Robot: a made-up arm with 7 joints.
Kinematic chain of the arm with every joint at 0, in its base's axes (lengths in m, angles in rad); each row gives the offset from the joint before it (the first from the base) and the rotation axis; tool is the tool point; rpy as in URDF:
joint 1: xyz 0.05 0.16 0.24 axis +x
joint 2: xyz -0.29 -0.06 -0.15 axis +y
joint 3: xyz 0 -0.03 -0.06 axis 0.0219 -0.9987 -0.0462
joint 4: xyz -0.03 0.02 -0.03 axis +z
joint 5: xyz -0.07 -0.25 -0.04 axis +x
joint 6: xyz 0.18 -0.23 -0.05 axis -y
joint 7: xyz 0 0.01 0.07 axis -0.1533 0.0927 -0.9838
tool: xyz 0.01 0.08 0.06 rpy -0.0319 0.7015 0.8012
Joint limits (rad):
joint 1: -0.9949..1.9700
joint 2: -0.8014..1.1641
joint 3: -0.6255..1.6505
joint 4: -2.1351..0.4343
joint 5: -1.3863..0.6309
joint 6: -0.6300..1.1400
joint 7: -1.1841..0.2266
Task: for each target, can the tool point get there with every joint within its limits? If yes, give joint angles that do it. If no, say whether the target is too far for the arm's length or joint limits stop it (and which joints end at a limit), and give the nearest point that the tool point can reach.
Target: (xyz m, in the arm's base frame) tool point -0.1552 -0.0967 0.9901
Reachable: no: joint limits stop it (at a limit: joint 1, joint 2, joint 3, joint 6, joint 7) | nearest point -0.2545 -0.0507 0.6991 | short by 0.311 m
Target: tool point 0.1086 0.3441 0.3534
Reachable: no: joint limits stop it (at a limit: joint 2, joint 3, joint 4, joint 5, joint 6) | nearest point 0.1610 0.3998 0.3877 | short by 0.084 m
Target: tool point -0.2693 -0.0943 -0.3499
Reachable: yes | joints 0.3501 -0.4645 0.8437 -0.7692 0.2278 -0.3065 -0.7614
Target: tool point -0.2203 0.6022 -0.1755
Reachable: yes | joints 1.6034 -0.2973 1.0299 -0.5295 0.3360 0.5451 -0.1035
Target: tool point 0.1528 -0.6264 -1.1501
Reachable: no: too far | nearest point -0.0857 -0.1955 -0.3885 | short by 0.907 m
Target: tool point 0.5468 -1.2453 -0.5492
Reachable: no: too far | nearest point 0.0388 -0.4261 -0.0892 | short by 1.068 m
